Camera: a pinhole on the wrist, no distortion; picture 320 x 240 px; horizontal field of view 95.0 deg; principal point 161.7 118.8 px. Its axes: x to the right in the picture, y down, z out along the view. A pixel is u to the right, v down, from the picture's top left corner.
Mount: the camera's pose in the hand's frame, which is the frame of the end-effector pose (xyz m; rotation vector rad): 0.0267 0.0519 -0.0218 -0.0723 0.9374 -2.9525
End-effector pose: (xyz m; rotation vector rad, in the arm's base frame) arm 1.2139 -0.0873 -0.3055 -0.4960 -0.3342 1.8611
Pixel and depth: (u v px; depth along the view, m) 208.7 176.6 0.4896
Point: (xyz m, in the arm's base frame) 1.4344 -0.0428 0.1293
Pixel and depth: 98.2 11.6 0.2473
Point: 0.9832 0.0295 -0.1144
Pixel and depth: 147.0 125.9 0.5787
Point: 1.2153 0.1300 0.1887
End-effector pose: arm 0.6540 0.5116 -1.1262 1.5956 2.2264 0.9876
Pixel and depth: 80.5 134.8 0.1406
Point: 0.6272 0.6386 -1.1891
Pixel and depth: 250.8 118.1 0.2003
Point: 0.7128 0.4803 -1.2954
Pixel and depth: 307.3 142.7 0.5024
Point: 0.7661 0.1918 -1.6882
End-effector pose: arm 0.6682 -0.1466 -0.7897 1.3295 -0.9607 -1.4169
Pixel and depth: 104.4 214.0 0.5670
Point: 0.3906 -0.2955 -1.3817
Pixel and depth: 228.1 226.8 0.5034
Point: 0.4191 0.1408 -1.2592
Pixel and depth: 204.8 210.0 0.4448
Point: 0.4314 0.0231 -1.1712
